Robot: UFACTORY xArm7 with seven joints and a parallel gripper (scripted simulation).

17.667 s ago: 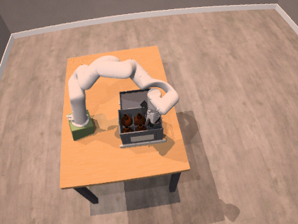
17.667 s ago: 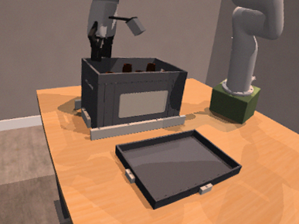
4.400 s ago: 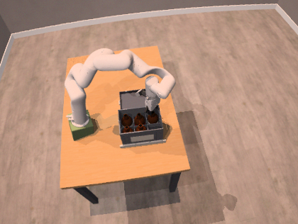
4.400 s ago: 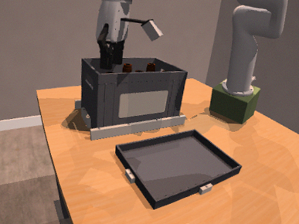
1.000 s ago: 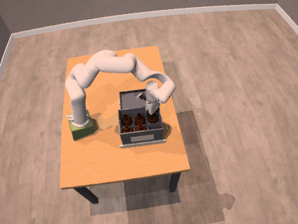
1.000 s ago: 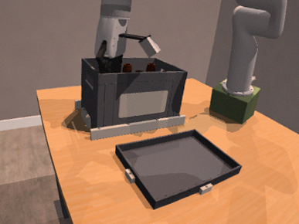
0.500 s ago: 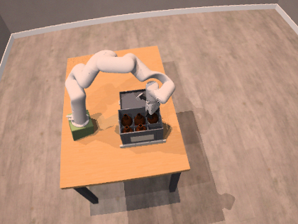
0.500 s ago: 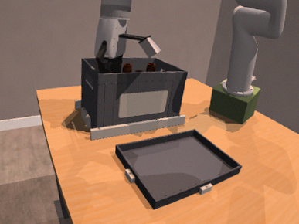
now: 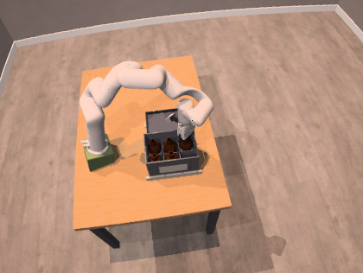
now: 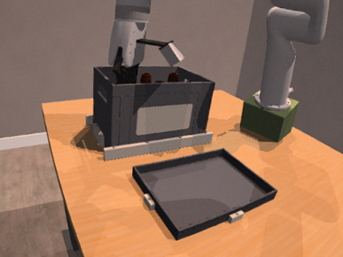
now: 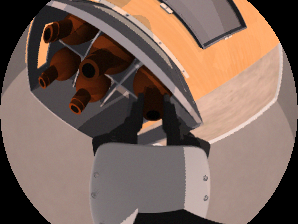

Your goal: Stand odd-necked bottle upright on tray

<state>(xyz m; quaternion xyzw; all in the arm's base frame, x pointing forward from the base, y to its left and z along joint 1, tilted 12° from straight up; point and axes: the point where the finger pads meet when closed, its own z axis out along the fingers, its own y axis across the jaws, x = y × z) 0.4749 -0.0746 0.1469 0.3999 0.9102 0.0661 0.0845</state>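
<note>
Now: hand 70 mm above the glass bottle. Round my hand: crate 90 mm behind, 40 mm to the right, 70 mm below; then dark tray 90 mm behind, 230 mm to the left, 150 mm below.
</note>
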